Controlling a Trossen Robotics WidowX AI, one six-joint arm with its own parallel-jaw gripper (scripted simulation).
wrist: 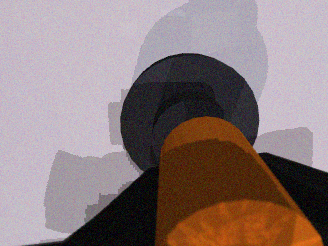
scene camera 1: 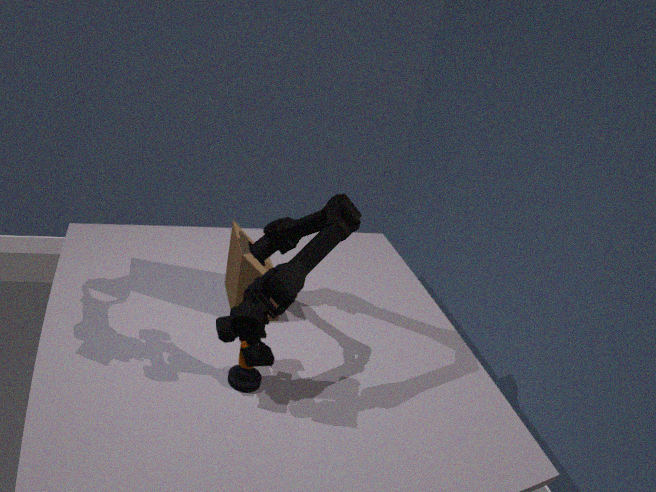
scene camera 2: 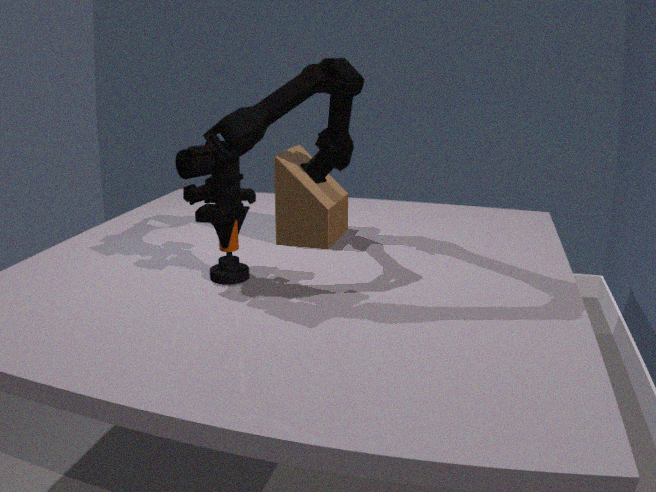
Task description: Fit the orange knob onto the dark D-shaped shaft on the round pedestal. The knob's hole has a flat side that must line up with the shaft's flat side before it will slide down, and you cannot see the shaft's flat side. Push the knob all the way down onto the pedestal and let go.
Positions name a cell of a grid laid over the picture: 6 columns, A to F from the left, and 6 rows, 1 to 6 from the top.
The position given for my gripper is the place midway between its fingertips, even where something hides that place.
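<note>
Dark round pedestal (scene camera 2: C4) (wrist: D3) (scene camera 1: C5). Orange knob (wrist: D5), carried by my gripper (scene camera 2: C3) (wrist: D5) (scene camera 1: C5).
</note>
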